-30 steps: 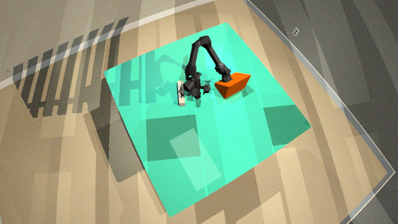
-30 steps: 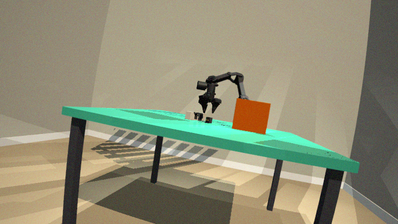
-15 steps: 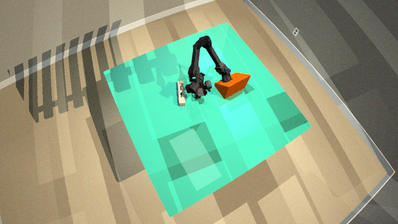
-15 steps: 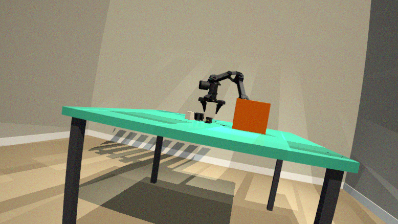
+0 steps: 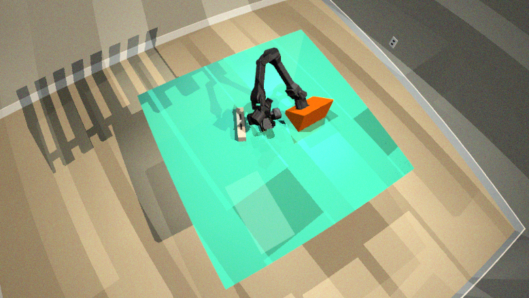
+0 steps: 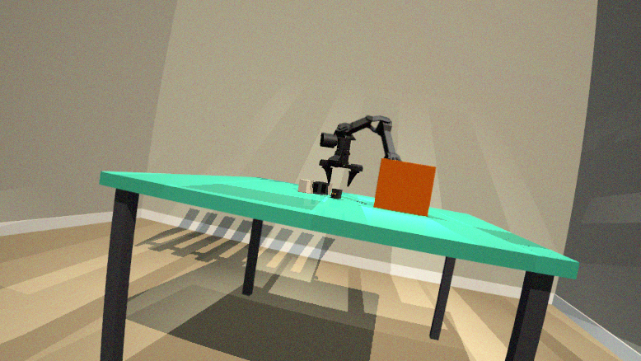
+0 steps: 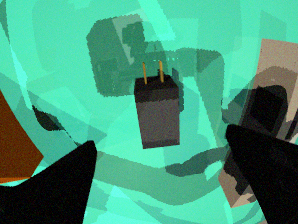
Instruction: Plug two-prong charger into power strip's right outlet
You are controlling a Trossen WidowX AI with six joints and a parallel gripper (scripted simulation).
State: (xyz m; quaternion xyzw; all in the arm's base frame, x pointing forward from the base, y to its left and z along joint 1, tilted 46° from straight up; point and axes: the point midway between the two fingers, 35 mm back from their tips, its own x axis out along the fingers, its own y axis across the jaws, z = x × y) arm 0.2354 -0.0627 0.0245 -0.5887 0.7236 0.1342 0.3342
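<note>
My gripper tip is now 10 mm short of the dark two-prong charger, 20 mm to the right of it and 40 mm above it.
</note>
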